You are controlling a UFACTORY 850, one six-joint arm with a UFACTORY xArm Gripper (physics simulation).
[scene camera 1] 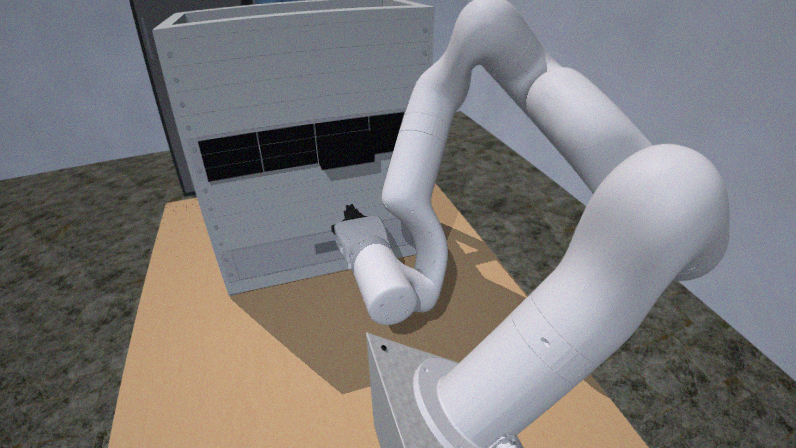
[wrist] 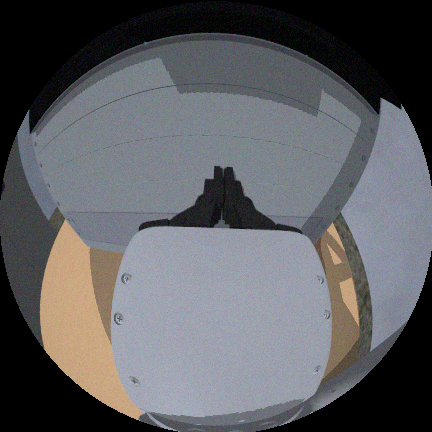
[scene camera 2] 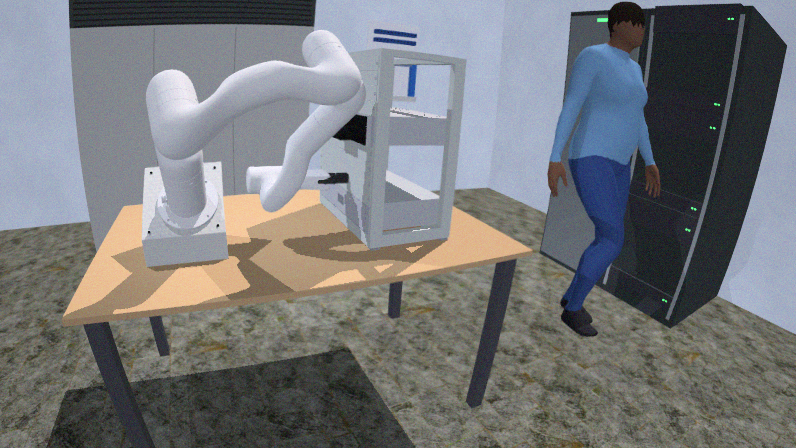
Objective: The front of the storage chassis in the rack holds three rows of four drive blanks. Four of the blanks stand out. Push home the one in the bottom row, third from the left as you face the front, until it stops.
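The storage chassis front (scene camera 1: 231, 161) (scene camera 2: 352, 129) is a black band of drive blanks across the grey rack (scene camera 1: 186, 119) (scene camera 2: 380, 166). In scene camera 1, the bottom-row third blank (scene camera 1: 345, 159) shows as a dark block reaching a little lower than those to its left; its outline is hard to separate. The arm hides part of the chassis's right end. In the wrist view, the lower part of the chassis (wrist: 215, 20) is a black band at the top. My gripper (scene camera 1: 350, 205) (scene camera 2: 346, 178) (wrist: 221, 179) is shut and empty, well below the blanks, before the rack's grey lower panels.
The rack and the arm's base (scene camera 1: 409, 361) (scene camera 2: 183, 247) stand on the wooden table (scene camera 1: 183, 345) (scene camera 2: 473, 244). A person in blue (scene camera 2: 607, 105) stands behind the table's right side, beside a dark cabinet (scene camera 2: 690, 155). Grey panels (wrist: 200, 115) lie between the fingertips and the black band.
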